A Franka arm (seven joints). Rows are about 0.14 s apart.
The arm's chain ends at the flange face. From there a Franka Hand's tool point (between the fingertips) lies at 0.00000 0.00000 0.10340 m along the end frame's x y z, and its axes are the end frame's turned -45 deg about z.
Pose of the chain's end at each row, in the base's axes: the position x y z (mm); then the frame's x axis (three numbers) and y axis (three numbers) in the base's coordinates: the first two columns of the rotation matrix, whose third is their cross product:
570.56 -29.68 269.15 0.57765 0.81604 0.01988 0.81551 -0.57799 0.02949
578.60 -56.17 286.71 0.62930 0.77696 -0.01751 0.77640 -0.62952 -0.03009
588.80 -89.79 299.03 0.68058 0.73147 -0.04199 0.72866 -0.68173 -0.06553
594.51 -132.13 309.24 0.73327 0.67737 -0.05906 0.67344 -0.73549 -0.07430
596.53 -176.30 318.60 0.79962 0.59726 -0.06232 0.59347 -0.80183 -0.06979
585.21 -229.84 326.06 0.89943 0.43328 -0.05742 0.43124 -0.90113 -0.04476
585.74 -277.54 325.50 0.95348 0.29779 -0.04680 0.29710 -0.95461 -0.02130
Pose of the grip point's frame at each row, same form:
574.24 -29.77 165.82 -0.16819 0.98573 -0.00680 0.98511 0.16833 0.03491
575.04 -55.62 183.37 -0.10402 0.99453 0.00890 0.99398 0.10426 -0.03366
580.88 -88.34 195.94 -0.03400 0.99928 0.01665 0.99648 0.03517 -0.07603
584.81 -130.61 206.31 0.04231 0.99904 0.01078 0.99469 -0.04110 -0.09430
587.05 -174.35 215.65 0.14577 0.98931 0.00528 0.98506 -0.14465 -0.09342
577.85 -228.24 222.93 0.33106 0.94357 -0.00895 0.94093 -0.33082 -0.07225
580.46 -276.88 222.24 0.46413 0.88558 -0.01803 0.88429 -0.46444 -0.04815

